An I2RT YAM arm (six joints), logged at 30 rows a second.
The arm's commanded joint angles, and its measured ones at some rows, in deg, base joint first. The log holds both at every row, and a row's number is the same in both.
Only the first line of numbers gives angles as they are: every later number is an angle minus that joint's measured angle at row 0.
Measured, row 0:
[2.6, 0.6, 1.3, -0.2, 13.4, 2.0]
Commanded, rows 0 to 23:
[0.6, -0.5, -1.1, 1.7, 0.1, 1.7]
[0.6, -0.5, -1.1, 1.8, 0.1, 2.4]
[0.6, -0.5, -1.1, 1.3, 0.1, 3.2]
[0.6, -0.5, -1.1, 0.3, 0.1, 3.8]
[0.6, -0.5, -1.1, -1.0, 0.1, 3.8]
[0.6, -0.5, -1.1, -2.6, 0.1, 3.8]
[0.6, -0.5, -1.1, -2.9, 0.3, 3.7]
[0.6, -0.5, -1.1, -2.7, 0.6, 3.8]
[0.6, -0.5, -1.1, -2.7, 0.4, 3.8]
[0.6, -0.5, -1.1, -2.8, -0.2, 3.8]
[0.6, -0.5, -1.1, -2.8, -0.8, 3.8]
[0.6, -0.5, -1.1, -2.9, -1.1, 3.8]
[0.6, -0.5, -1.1, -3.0, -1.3, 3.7]
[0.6, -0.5, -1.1, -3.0, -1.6, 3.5]
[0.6, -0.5, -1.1, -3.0, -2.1, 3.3]
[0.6, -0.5, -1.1, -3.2, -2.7, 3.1]
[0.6, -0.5, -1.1, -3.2, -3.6, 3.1]
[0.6, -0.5, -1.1, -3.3, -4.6, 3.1]
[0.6, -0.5, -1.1, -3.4, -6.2, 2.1]
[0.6, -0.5, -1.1, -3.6, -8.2, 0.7]
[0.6, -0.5, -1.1, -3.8, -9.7, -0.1]
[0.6, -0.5, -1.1, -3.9, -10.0, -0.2]
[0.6, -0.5, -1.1, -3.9, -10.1, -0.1]
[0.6, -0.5, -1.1, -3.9, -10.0, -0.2]
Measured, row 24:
[0.3, 0.0, 0.0, -1.6, -7.0, 1.2]
